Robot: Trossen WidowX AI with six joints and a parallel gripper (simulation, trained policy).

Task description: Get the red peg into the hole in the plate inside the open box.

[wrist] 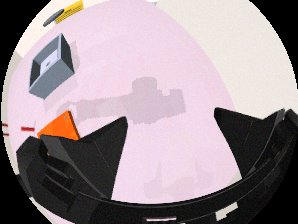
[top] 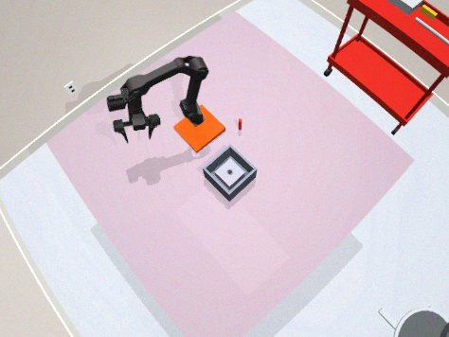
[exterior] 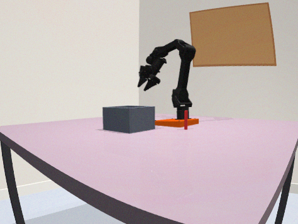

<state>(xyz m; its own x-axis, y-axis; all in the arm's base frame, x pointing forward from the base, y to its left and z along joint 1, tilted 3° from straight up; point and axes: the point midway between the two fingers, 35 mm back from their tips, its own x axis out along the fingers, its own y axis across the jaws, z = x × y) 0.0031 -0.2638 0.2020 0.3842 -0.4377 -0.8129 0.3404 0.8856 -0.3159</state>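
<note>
Right now my gripper tip is 15 cm short of the red peg, 42 cm to the right of it and 14 cm above it. Round my gripper tip: plate: 30 cm ahead, 23 cm to the left, 13 cm below; then grey box: 30 cm ahead, 23 cm to the left, 15 cm below.
</note>
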